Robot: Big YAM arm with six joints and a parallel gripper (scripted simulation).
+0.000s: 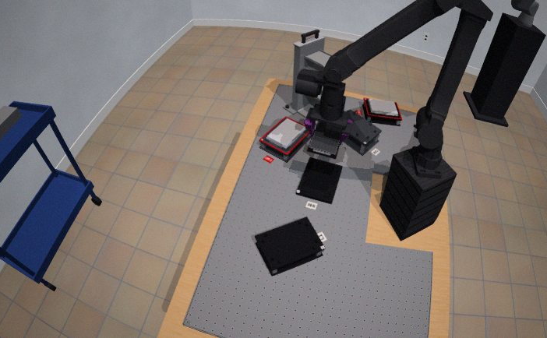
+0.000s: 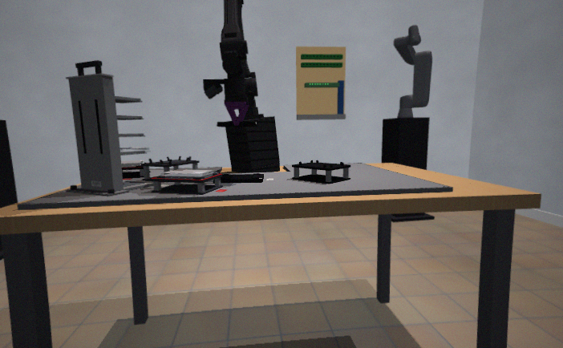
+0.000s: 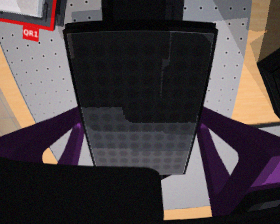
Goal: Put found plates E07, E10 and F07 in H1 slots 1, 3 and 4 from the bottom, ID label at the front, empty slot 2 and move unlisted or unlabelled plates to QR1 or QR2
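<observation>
Now: hand 12 cm past the regrip nest, 24 cm to the left of it and 14 cm above it. Also, from my hand: dark plate right at my hand; then N6 deck label 2 cm ahead, 10 cm to the left, 20 cm below; then red-rimmed quarantine nest 14 cm ahead, 16 cm to the right, 16 cm below.
</observation>
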